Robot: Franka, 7 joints.
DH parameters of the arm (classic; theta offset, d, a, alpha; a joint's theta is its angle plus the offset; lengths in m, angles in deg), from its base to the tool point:
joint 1: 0 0.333 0 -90
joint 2: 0 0 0 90
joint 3: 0 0.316 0.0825 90
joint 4: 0 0 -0.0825 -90
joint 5: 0 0.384 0 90
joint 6: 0 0 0.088 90
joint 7: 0 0.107 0 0
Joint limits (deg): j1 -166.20..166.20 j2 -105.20..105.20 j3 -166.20..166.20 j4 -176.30..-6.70 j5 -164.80..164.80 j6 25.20..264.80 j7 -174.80..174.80
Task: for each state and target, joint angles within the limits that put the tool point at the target. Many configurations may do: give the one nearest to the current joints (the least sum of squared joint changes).
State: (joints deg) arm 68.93 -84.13 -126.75 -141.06 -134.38 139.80 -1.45
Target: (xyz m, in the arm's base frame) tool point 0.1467 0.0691 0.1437
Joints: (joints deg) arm 68.88 -61.79 -145.48 -176.30 -145.76 162.51 -1.45
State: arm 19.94 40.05 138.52 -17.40 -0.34 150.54 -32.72
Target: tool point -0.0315 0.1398 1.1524
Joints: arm 20.77 29.36 159.66 -44.84 0.99 129.45 -32.72
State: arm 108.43 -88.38 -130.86 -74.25 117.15 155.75 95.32
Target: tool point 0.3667 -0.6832 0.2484
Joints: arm 87.90 -63.69 -129.34 -68.47 117.43 159.53 95.32
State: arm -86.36 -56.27 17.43 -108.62 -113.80 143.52 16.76
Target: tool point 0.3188 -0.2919 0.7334
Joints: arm -85.48 -37.24 29.54 -119.31 -113.85 146.41 16.76
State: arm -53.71 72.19 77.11 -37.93 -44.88 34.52 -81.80
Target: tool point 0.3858 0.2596 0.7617
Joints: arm -21.15 34.50 104.82 -52.63 -34.15 34.78 -81.80
